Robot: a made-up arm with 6 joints. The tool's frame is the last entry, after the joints.
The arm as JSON. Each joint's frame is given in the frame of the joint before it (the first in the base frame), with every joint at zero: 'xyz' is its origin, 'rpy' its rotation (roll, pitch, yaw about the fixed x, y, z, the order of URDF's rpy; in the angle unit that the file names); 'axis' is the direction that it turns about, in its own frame. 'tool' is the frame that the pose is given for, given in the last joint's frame.
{
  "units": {
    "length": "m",
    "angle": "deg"
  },
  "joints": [
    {
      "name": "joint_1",
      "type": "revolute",
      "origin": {
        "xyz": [
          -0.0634,
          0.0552,
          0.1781
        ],
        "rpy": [
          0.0,
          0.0,
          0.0
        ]
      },
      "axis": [
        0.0,
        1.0,
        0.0
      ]
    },
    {
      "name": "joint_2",
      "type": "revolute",
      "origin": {
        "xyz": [
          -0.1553,
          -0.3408,
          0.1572
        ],
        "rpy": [
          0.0,
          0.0,
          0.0
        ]
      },
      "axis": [
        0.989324,
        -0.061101,
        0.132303
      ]
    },
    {
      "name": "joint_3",
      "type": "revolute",
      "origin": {
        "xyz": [
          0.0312,
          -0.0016,
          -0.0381
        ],
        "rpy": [
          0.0,
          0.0,
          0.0
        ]
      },
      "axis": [
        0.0,
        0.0,
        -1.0
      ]
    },
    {
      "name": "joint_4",
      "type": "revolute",
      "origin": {
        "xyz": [
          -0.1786,
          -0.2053,
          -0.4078
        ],
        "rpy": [
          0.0,
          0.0,
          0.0
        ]
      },
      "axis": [
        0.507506,
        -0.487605,
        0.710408
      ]
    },
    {
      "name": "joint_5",
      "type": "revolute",
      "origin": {
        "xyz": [
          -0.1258,
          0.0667,
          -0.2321
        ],
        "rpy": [
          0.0,
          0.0,
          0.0
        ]
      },
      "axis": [
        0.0,
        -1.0,
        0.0
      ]
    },
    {
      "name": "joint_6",
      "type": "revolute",
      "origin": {
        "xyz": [
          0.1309,
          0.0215,
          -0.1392
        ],
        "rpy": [
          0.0,
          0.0,
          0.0
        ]
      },
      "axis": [
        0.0,
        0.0,
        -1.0
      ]
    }
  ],
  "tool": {
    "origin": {
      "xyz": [
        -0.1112,
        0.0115,
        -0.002
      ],
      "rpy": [
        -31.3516,
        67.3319,
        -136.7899
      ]
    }
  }
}
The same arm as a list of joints. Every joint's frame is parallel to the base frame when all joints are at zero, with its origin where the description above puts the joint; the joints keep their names.
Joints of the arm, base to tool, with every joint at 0 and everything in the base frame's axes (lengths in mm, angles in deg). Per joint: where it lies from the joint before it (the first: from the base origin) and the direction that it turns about. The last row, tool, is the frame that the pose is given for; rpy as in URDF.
joint_1: axis +y offset -63.4 55.2 178.1
joint_2: axis 0.989324 -0.061101 0.132303 offset -155.3 -340.8 157.2
joint_3: axis -z offset 31.2 -1.6 -38.1
joint_4: axis 0.507506 -0.487605 0.710408 offset -178.6 -205.3 -407.8
joint_5: axis -y offset -125.8 66.7 -232.1
joint_6: axis -z offset 130.9 21.5 -139.2
tool: offset -111.2 11.5 -2 rpy -31.35 67.33 -136.79

